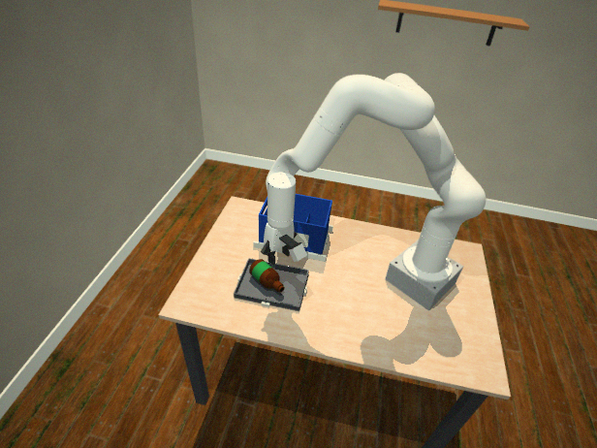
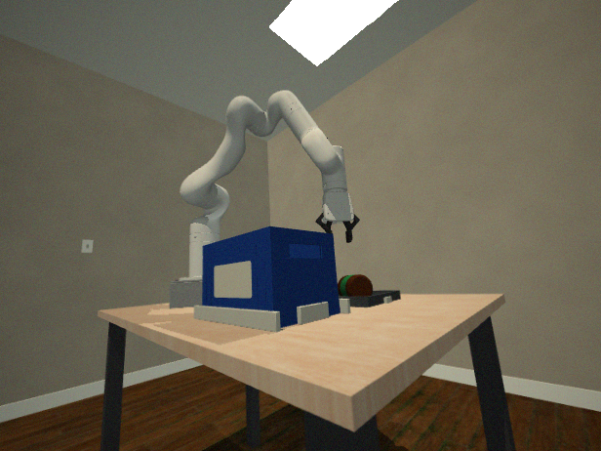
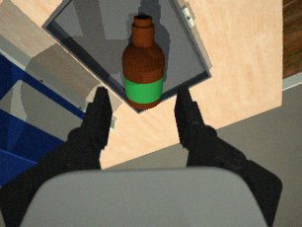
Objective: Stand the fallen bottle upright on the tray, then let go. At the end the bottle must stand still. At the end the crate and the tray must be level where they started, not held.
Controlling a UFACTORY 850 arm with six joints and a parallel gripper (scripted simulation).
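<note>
Now: the bottle 4 cm ahead of my hand, 3 cm to the right of it and 16 cm below it. The rest, counted from my hand: dark tray: 3 cm ahead, 3 cm to the right, 19 cm below; blue crate: 1 cm behind, 31 cm to the right, 12 cm below.
</note>
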